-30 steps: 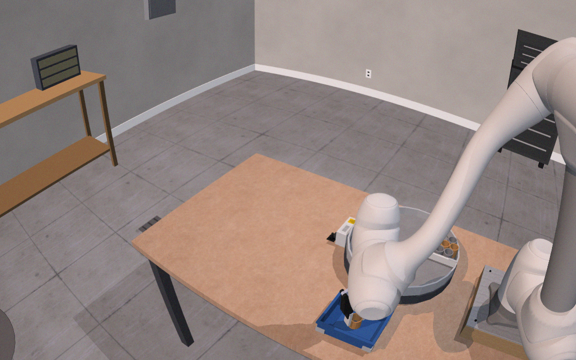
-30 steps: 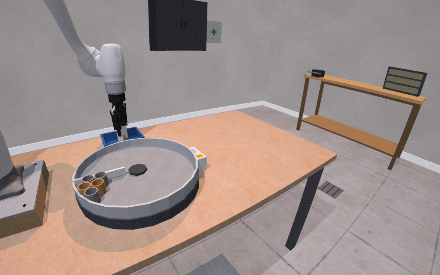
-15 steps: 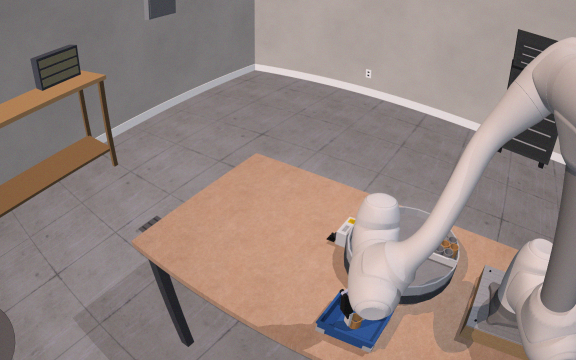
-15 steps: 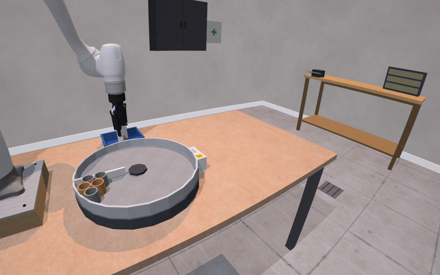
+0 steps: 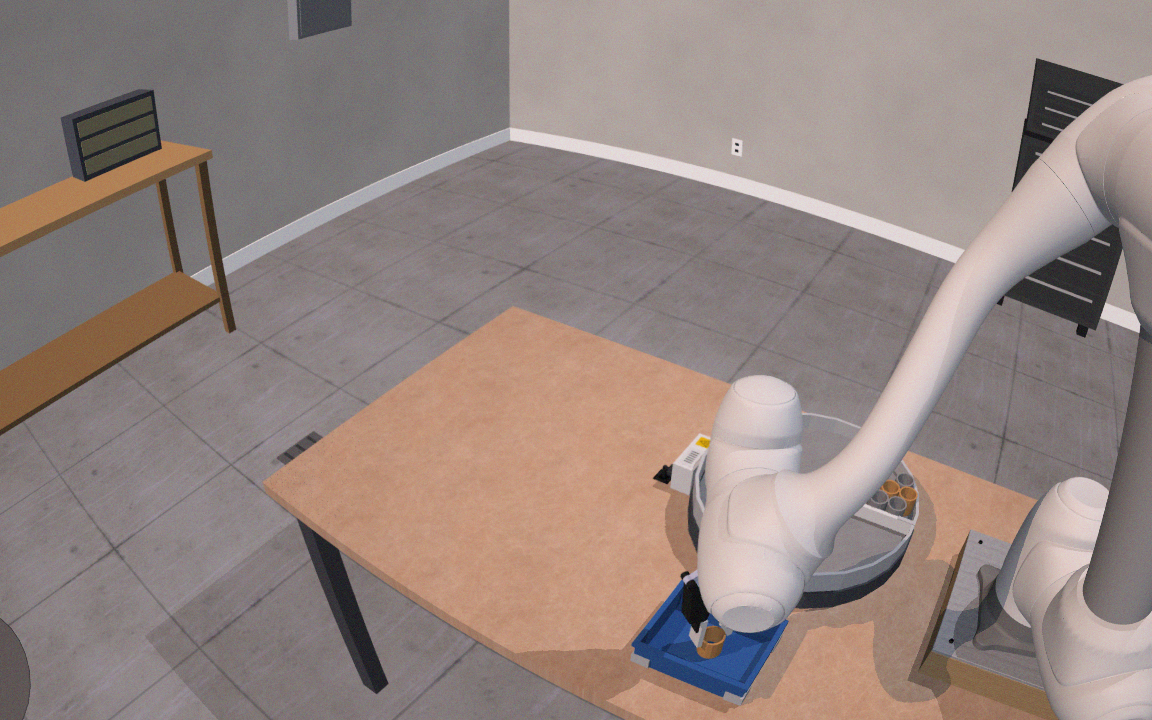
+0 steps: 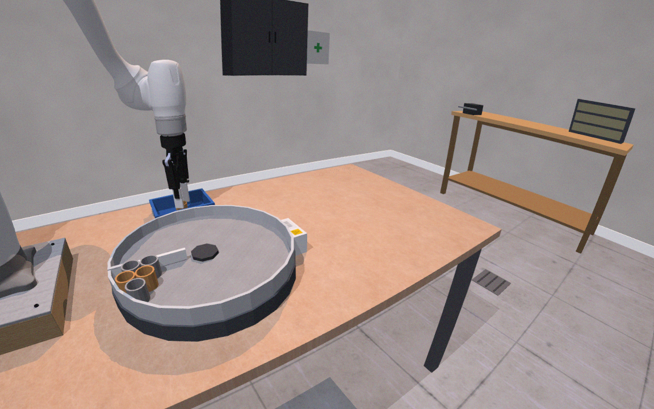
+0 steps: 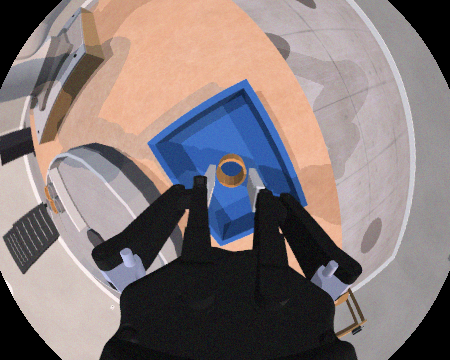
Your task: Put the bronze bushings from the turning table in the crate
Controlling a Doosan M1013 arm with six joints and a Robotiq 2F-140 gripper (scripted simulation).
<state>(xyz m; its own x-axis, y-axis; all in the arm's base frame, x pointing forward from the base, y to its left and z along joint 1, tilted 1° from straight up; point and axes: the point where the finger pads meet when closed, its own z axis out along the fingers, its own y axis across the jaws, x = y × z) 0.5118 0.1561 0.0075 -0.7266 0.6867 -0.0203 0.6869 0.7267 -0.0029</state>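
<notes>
Now: hand 5 cm above the blue crate. The rest, counted from my hand: grey turning table (34 cm to the right, 7 cm behind, 2 cm below).
</notes>
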